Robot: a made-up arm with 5 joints.
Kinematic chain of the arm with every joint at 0, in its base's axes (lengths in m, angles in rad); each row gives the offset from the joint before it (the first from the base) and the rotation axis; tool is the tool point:
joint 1: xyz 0 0 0.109 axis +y
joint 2: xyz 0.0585 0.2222 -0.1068 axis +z
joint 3: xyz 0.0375 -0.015 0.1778 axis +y
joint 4: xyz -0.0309 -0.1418 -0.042 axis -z
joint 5: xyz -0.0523 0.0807 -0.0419 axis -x
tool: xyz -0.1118 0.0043 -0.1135
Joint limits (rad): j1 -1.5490..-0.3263 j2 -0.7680..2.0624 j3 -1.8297..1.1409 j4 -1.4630..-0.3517 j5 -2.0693..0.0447
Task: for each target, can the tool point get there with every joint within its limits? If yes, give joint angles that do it. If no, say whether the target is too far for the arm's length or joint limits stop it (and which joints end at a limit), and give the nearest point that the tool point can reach.
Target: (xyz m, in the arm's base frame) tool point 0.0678 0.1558 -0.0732
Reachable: yes | joints -0.4862 -0.0996 -0.8220 -0.5370 -1.4265
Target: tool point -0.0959 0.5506 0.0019
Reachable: no: joint limits stop it (at a limit: joint 1, joint 2, joint 3, joint 4) | nearest point 0.0353 0.4969 0.0046 | short by 0.142 m
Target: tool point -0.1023 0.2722 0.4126
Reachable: no: joint limits stop it (at a limit: joint 1, joint 2, joint 3, joint 4) | nearest point -0.1267 0.2523 0.3658 | short by 0.056 m
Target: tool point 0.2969 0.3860 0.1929
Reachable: yes | joints -1.0397 1.6679 -1.5231 -0.9419 -1.1813
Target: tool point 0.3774 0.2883 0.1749
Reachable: yes | joints -0.7125 1.1789 -1.6043 -1.1297 -1.2299
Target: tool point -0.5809 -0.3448 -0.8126
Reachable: no: too far | nearest point -0.2241 0.0472 -0.1340 | short by 0.861 m
